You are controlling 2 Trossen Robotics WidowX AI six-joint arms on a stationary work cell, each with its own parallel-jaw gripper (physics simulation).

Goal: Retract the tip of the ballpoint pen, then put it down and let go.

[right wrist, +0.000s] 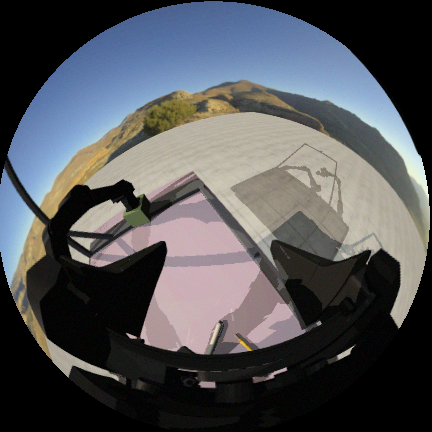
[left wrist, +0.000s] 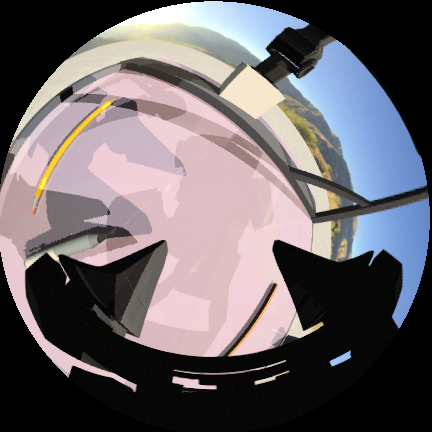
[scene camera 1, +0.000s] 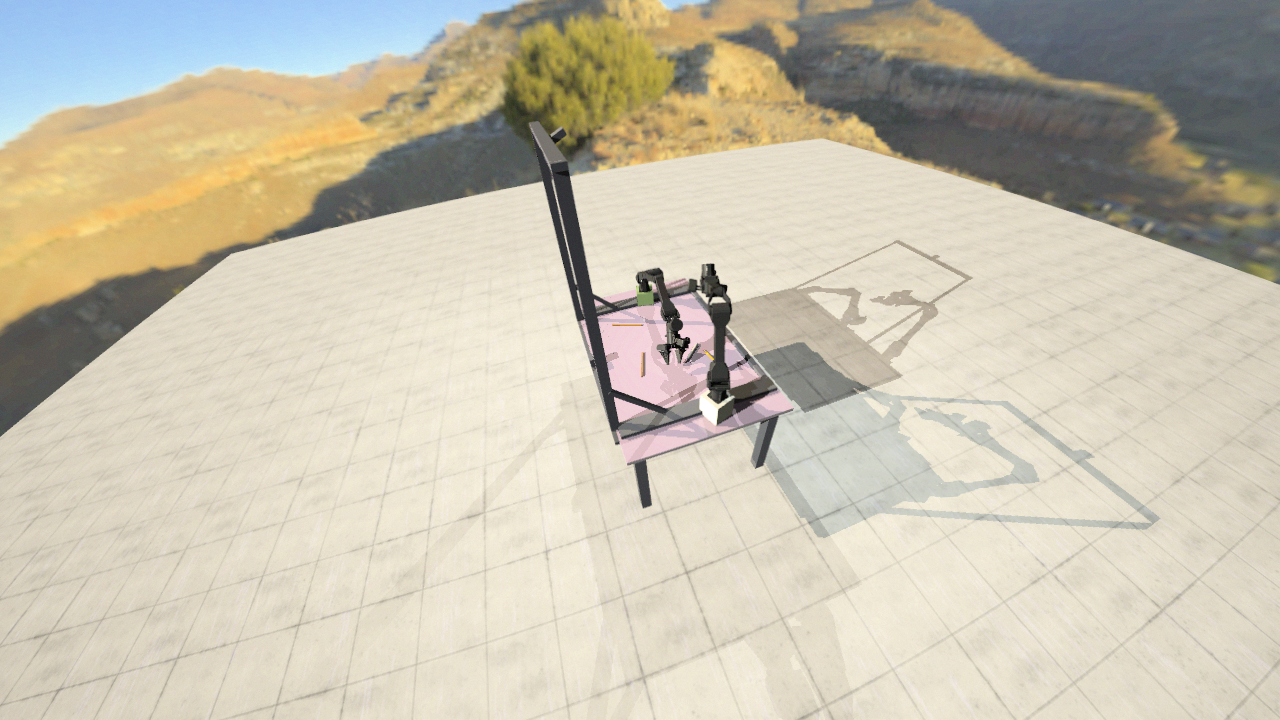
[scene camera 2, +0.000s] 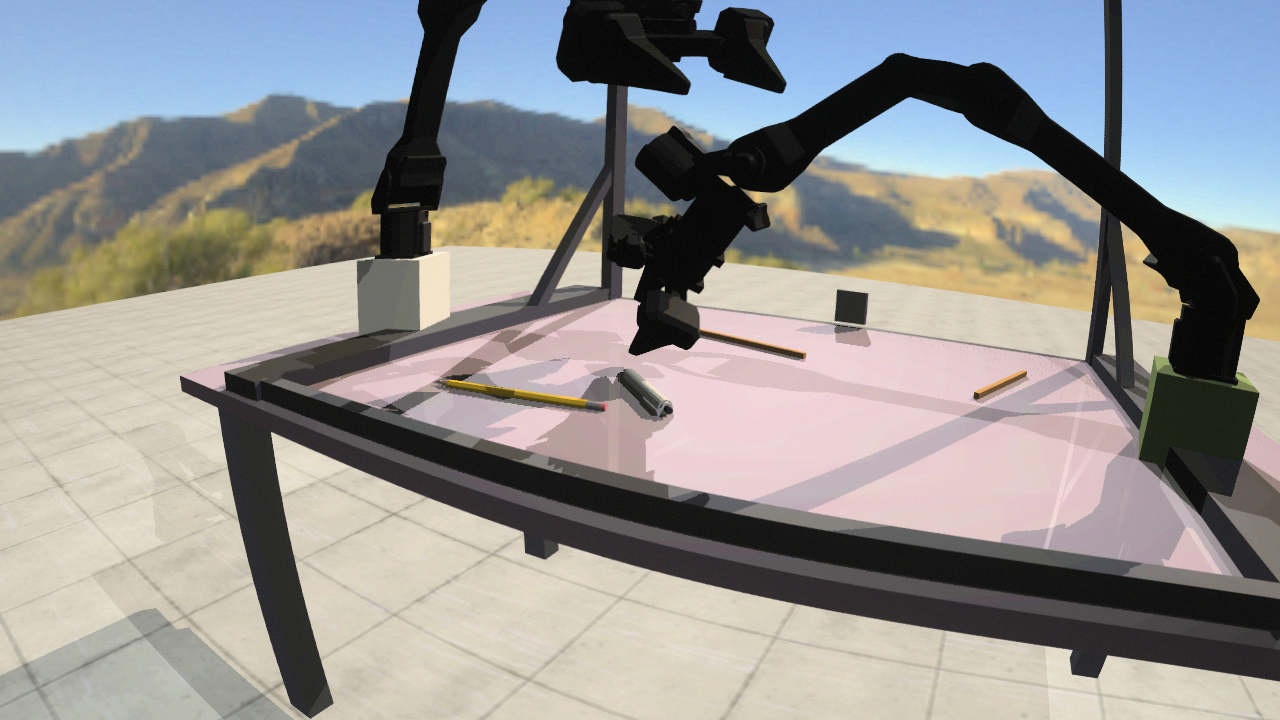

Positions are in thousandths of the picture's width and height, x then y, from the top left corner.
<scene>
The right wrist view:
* my right gripper: 508, 571
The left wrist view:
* my left gripper: 513, 571
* ballpoint pen: 205, 557
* white arm base block: 566, 203
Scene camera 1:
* white arm base block: 560, 574
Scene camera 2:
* my left gripper: 496, 452
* my right gripper: 578, 123
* ballpoint pen: 515, 562
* yellow pencil: 427, 553, on the table
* white arm base block: 318, 409
</scene>
